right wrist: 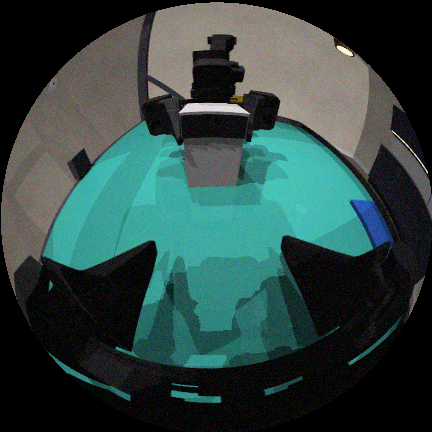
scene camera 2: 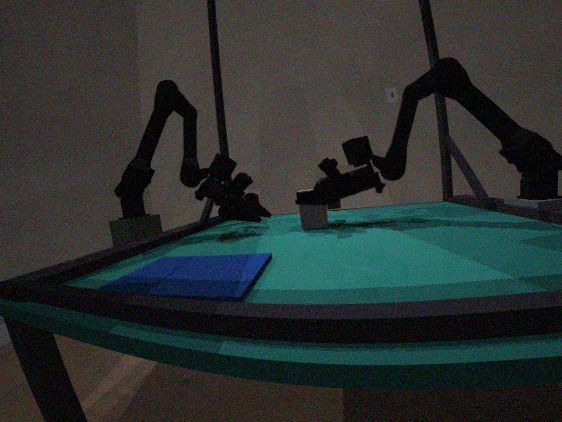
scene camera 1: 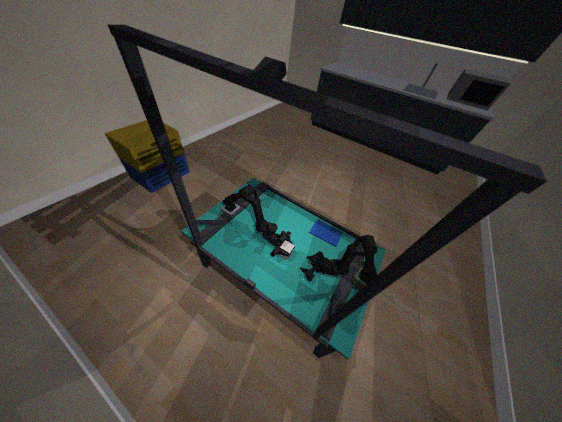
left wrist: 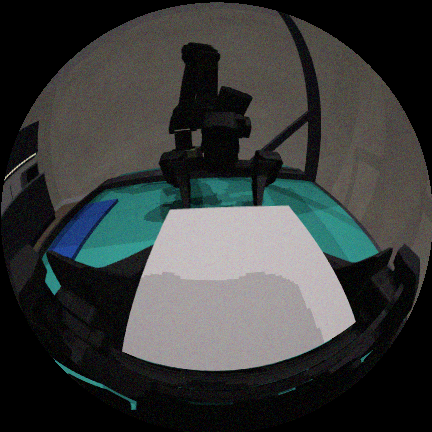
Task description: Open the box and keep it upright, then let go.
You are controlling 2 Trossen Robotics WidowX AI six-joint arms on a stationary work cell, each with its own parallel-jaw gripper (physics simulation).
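Pixels of known places: left gripper, fingertip midpoint: (right wrist: 214, 138) (scene camera 2: 297, 202) (scene camera 1: 292, 252) (left wrist: 229, 242); right gripper, fingertip midpoint: (right wrist: 219, 245) (scene camera 2: 266, 218) (scene camera 1: 303, 262); left arm's base, link origin: (scene camera 2: 539, 197) (scene camera 1: 230, 207); right arm's base, link origin: (scene camera 2: 134, 217) (scene camera 1: 365, 276) (left wrist: 183, 148).
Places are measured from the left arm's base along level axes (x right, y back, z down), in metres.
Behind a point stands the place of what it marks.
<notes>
A small pale box (scene camera 1: 286, 247) (scene camera 2: 314, 217) (left wrist: 225, 245) (right wrist: 214, 162) stands upright on the teal table top. Its flat white top lies level, with a dark band below it, and the lid looks closed. My left gripper (scene camera 1: 282, 245) (scene camera 2: 306, 197) {z -0.033, x 0.073, y -0.571 m} (right wrist: 214, 138) {z -0.033, x 0.073, y -0.571 m} is shut on the box, one finger on each side near the top. My right gripper (scene camera 1: 307, 267) {z 0.003, x 0.073, y -0.663 m} (scene camera 2: 265, 218) {z 0.003, x 0.073, y -0.663 m} (left wrist: 222, 213) {z 0.003, x 0.073, y -0.663 m} (right wrist: 219, 245) {z 0.003, x 0.073, y -0.663 m} is open and empty, low over the table, apart from the box and facing its dark-banded side. The inside of the box does not show.
A flat blue panel (scene camera 1: 326, 233) {z 0.026, x -0.246, y -0.694 m} (scene camera 2: 200, 276) {z 0.026, x -0.275, y -0.660 m} (left wrist: 82, 227) {z 0.026, x -0.218, y -0.672 m} (right wrist: 372, 222) {z 0.026, x -0.222, y -0.644 m} lies on the teal table top (scene camera 1: 235, 255) {z 0.034, x 0.269, y -0.276 m} (scene camera 2: 400, 265) {z 0.034, x -0.241, y -0.406 m}, near the far edge in scene camera 1. A dark frame (scene camera 1: 145, 95) {z -0.853, x 0.350, y -0.056 m} rises around the table, with dark rails along its edges.
</notes>
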